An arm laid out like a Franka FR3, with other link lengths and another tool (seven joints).
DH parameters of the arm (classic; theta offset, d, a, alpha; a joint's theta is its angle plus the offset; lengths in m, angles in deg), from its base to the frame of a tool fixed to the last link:
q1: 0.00 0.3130 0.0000 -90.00
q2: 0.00 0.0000 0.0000 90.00
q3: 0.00 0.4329 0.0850 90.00
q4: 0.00 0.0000 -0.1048 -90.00
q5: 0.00 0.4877 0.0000 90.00
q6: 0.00 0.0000 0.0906 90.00
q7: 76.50 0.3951 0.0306 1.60
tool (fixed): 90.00 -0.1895 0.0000 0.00
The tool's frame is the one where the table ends.
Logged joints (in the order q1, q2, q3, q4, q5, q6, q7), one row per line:
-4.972 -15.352 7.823 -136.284 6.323 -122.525 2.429
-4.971 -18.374 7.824 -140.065 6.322 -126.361 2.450
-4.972 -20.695 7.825 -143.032 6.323 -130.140 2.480
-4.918 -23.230 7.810 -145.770 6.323 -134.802 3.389
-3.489 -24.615 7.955 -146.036 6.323 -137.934 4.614
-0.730 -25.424 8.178 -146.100 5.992 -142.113 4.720
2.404 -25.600 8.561 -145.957 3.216 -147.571 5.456
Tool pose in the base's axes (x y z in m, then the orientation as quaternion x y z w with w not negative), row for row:
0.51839 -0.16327 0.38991 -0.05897 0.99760 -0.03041 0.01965
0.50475 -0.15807 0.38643 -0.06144 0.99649 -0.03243 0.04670
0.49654 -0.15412 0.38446 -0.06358 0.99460 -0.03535 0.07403
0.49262 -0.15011 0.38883 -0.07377 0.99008 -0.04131 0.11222
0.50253 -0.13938 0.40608 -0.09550 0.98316 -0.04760 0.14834
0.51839 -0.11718 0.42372 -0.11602 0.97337 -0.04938 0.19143
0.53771 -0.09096 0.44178 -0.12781 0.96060 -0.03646 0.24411
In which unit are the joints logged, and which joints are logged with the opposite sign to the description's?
The joints are logged in degrees. Opposite sign: q3, q5, q6, q7.
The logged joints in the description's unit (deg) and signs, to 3 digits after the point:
-4.972 -15.352 -7.823 -136.284 -6.323 122.525 -2.429
-4.971 -18.374 -7.824 -140.065 -6.322 126.361 -2.450
-4.972 -20.695 -7.825 -143.032 -6.323 130.140 -2.480
-4.918 -23.230 -7.810 -145.770 -6.323 134.802 -3.389
-3.489 -24.615 -7.955 -146.036 -6.323 137.934 -4.614
-0.730 -25.424 -8.178 -146.100 -5.992 142.113 -4.720
2.404 -25.600 -8.561 -145.957 -3.216 147.571 -5.456

